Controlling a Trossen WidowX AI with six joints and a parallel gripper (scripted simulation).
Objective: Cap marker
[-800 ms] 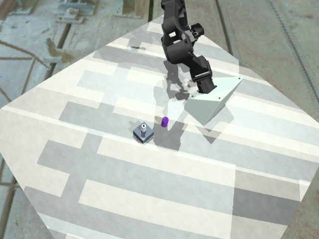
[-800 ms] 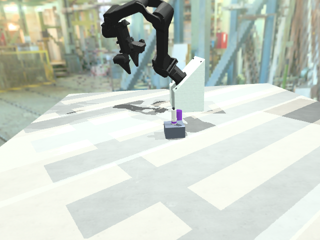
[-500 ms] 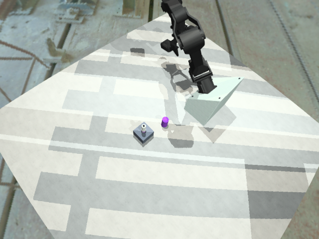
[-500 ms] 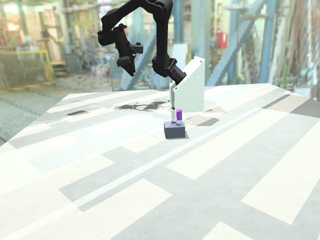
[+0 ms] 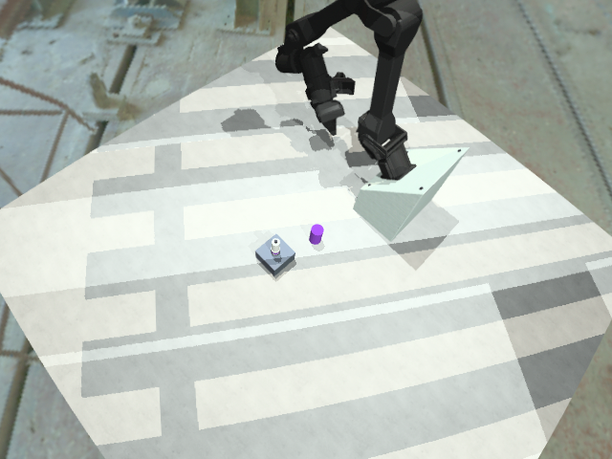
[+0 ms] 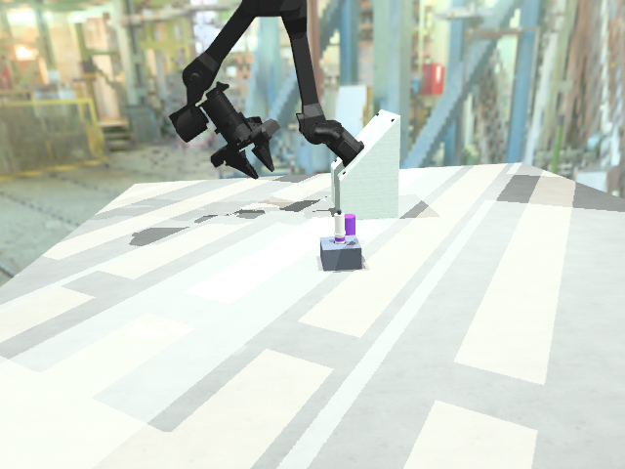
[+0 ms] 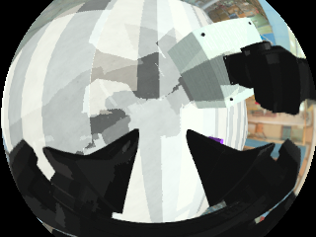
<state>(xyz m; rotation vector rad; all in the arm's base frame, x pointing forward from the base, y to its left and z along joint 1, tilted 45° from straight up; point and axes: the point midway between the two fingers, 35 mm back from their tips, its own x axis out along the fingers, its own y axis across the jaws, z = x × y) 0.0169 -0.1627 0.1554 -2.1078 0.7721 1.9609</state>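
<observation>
My gripper tip is 200 mm short of the purple cap, 180 mm to the right of it and 70 mm above it. From my gripper tip the other things lie so: dark grey holder block (310 mm ahead, 150 mm to the left, 80 mm below).
</observation>
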